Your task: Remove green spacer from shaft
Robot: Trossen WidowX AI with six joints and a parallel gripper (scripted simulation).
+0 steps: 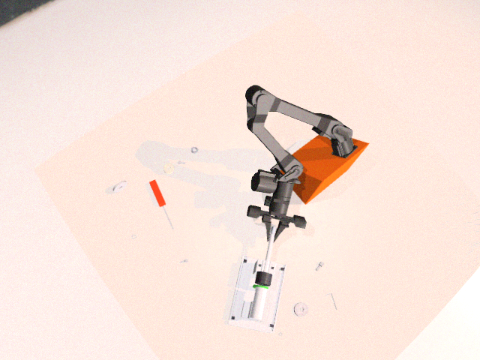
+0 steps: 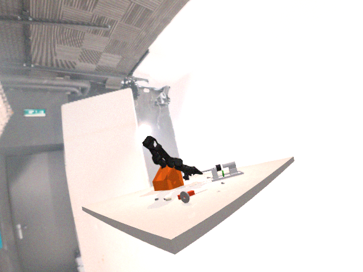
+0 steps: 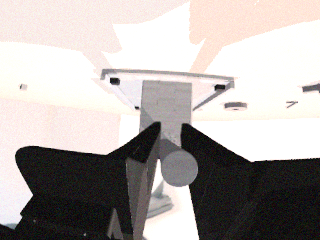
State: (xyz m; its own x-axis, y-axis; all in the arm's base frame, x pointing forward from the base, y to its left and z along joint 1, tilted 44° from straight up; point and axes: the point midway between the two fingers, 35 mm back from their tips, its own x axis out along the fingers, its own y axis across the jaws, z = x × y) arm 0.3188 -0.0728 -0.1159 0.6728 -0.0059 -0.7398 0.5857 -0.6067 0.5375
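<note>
The shaft is 4 cm ahead of my gripper tip, 3 cm to the left of it and 2 cm above it. Round my gripper tip: bolt: 9 cm behind, 17 cm to the left, 6 cm below; green spacer: 12 cm ahead, 9 cm to the left, 3 cm below.
</note>
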